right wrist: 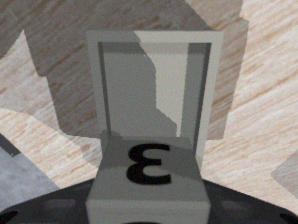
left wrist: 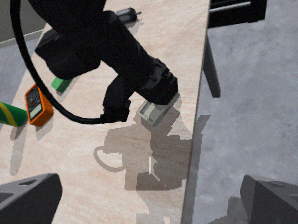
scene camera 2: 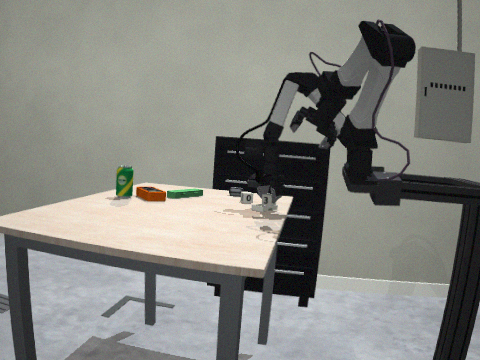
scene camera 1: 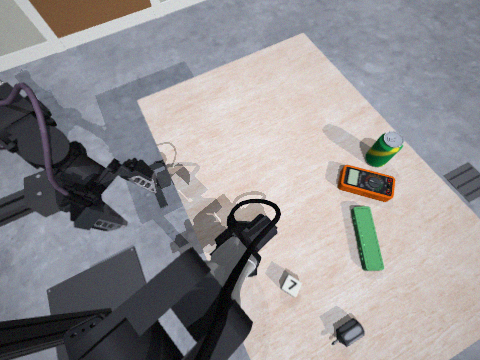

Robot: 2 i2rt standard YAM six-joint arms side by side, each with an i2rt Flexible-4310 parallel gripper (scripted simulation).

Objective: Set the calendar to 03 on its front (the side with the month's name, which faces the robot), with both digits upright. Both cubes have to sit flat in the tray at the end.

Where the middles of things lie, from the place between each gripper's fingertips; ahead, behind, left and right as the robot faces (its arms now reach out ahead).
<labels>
I see the white tray [right wrist: 147, 82] 30 mm below my right hand, 20 mm to the left of it and 10 mm ahead of it. From my right hand the other things lie so: green bar [scene camera 1: 371, 259] (370 mm ahead, 70 mm to the right, 20 mm below).
My left hand [scene camera 1: 141, 208] is 150 mm short of the white tray, 130 mm to the left of it and 260 mm above it. From my left hand the other things lie so: green bar: 500 mm ahead, 230 mm to the right, 260 mm below.
</labels>
